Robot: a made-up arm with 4 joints.
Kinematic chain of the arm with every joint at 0, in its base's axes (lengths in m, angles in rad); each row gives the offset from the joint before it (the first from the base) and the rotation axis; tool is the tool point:
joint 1: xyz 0 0 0.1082 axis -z
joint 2: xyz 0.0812 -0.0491 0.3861 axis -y
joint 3: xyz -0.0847 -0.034 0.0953 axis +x
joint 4: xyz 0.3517 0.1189 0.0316 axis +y
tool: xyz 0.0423 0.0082 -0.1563
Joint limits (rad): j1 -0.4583..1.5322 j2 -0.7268..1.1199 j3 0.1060..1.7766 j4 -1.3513..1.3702
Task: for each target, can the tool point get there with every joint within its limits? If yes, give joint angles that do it. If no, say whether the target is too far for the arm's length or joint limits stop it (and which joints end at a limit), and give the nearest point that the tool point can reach.
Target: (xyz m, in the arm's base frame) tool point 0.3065 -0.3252 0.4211
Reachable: yes | joints 1.0005 -0.4707 0.7066 -0.2902
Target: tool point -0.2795 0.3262 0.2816
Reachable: no: joint limits stop it (at a limit: joint 1, joint 2, joint 3) | nearest point 0.1737 0.1468 0.3711 | short by 0.496 m
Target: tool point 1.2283 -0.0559 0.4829
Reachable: no: too far | nearest point 0.5778 -0.0263 0.4894 | short by 0.651 m
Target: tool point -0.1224 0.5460 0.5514
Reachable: no: joint limits stop it (at a limit: joint 1) | nearest point 0.1628 0.1795 0.6571 | short by 0.476 m
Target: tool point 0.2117 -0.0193 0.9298
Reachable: yes | joints 0.0352 0.7809 1.4908 -0.6953
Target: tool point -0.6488 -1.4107 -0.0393
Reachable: no: too far | nearest point -0.1261 -0.5476 0.3677 | short by 1.088 m
